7 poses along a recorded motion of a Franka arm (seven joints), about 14 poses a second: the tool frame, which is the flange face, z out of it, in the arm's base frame.
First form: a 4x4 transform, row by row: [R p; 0 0 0 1], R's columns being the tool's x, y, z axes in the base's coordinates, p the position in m. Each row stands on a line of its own.
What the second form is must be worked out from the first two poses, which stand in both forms.
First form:
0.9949 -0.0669 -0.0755 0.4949
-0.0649 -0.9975 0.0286 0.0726
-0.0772 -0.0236 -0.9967 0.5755
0 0 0 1
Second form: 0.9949 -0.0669 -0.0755; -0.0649 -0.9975 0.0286; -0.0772 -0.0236 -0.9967; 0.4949 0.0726 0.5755
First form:
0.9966 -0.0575 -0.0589 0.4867
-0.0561 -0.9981 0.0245 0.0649
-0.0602 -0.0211 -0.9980 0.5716
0 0 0 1
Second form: 0.9966 -0.0575 -0.0589; -0.0561 -0.9981 0.0245; -0.0602 -0.0211 -0.9980; 0.4867 0.0649 0.5716
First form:
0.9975 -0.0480 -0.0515 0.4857
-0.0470 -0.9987 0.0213 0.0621
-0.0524 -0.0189 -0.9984 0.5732
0 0 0 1
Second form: 0.9975 -0.0480 -0.0515; -0.0470 -0.9987 0.0213; -0.0524 -0.0189 -0.9984; 0.4857 0.0621 0.5732
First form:
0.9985 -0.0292 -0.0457 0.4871
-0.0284 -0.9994 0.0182 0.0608
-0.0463 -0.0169 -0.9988 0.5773
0 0 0 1
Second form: 0.9985 -0.0292 -0.0457; -0.0284 -0.9994 0.0182; -0.0463 -0.0169 -0.9988; 0.4871 0.0608 0.5773
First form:
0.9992 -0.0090 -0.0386 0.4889
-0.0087 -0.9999 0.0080 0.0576
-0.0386 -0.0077 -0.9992 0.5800
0 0 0 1
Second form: 0.9992 -0.0090 -0.0386; -0.0087 -0.9999 0.0080; -0.0386 -0.0077 -0.9992; 0.4889 0.0576 0.5800
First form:
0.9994 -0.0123 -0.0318 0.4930
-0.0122 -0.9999 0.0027 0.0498
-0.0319 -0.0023 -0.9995 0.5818
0 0 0 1
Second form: 0.9994 -0.0123 -0.0318; -0.0122 -0.9999 0.0027; -0.0319 -0.0023 -0.9995; 0.4930 0.0498 0.5818
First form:
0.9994 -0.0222 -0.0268 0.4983
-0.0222 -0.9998 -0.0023 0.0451
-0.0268 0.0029 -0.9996 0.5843
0 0 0 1
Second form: 0.9994 -0.0222 -0.0268; -0.0222 -0.9998 -0.0023; -0.0268 0.0029 -0.9996; 0.4983 0.0451 0.5843
